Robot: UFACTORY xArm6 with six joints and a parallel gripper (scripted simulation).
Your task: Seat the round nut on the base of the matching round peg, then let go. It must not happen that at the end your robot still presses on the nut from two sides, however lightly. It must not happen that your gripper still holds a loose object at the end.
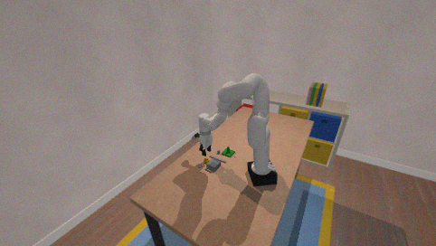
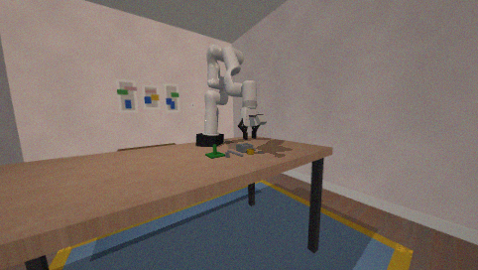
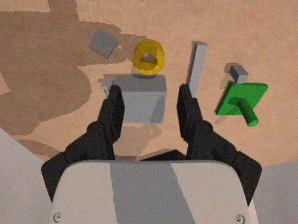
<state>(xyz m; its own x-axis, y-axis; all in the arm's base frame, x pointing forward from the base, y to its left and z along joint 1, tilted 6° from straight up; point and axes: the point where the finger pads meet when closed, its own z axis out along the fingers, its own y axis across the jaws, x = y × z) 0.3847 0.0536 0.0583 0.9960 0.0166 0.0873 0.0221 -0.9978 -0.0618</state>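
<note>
Right now the small grey disc is 10 cm below my hand, 6 cm to the left of it and 2 cm ahead of it. From my hand the other things lie so: small grey cube 13 cm to the right, 9 cm below, 2 cm behind; grey block 8 cm below, 7 cm behind, 2 cm to the left; grey bar 10 cm below, 7 cm to the right, 5 cm behind.
</note>
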